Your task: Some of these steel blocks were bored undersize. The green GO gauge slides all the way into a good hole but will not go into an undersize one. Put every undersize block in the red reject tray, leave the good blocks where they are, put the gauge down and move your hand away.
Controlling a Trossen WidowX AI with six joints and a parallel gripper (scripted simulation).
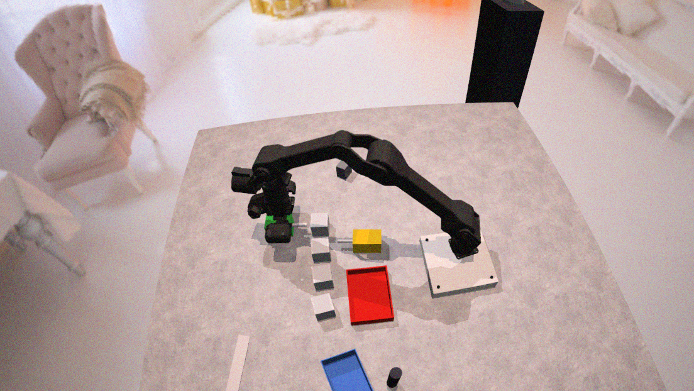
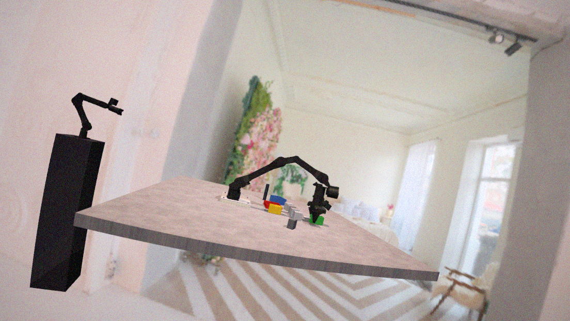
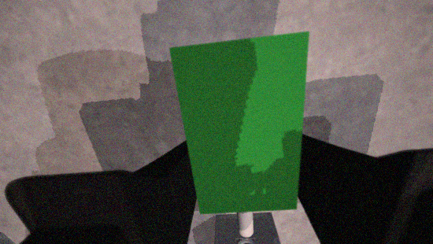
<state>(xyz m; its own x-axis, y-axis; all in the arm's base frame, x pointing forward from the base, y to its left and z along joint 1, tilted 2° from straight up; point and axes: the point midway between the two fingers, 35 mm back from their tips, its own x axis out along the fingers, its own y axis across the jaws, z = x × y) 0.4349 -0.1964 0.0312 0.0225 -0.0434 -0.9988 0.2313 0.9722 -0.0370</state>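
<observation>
The yellow gauge lies 17 cm behind my gripper tip, 10 cm to the left of it and 2 cm above it. Also, from my gripper tip: green GO gauge 1 cm behind, 2 cm above; then red reject tray 16 cm behind, 25 cm to the left; then dark cube 20 cm behind, 16 cm to the right, 2 cm above.
</observation>
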